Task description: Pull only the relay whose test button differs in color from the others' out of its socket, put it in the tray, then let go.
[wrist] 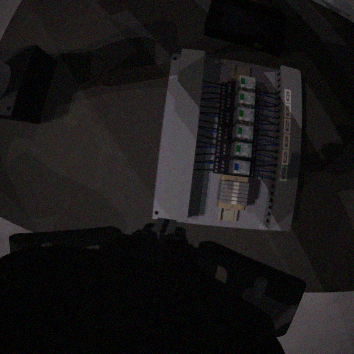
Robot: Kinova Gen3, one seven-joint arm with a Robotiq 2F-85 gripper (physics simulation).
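Places are measured from the arm's base along level axes (x ahead, y left, z up), in millimetres.
Where they show: gripper, fingertip midpoint: (165, 231).
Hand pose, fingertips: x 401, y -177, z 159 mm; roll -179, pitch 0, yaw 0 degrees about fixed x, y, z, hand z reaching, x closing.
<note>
Things, the pixels of their centre, and the offset from my fingertips.
- relay with a blue test button, body centre: (238, 167) dz -201, dx +91, dy +60 mm
- right duct, body centre: (285, 145) dz -226, dx +184, dy +112 mm
- dark box, body centre: (246, 21) dz -231, dx +98, dy +368 mm
The relay with a blue test button (241, 167) sits in its socket at the near end of a row in the wrist view, just above the terminal blocks. Several relays with green buttons, such as the adjacent one (243, 149), stand in line beyond it. My gripper (165, 231) is shut and empty, at the near left edge of the panel, left of and below the blue-button relay in the view, and apart from it. The view is dark; I cannot tell for sure which dark shape is the tray.
The pale panel (175, 150) carries wire ducts on both sides of the relays and terminal blocks (233, 192) at the near end. The right duct (294, 115) has a label strip. A dark box (245, 25) is at the top, and another dark block (37, 82) is at the left.
</note>
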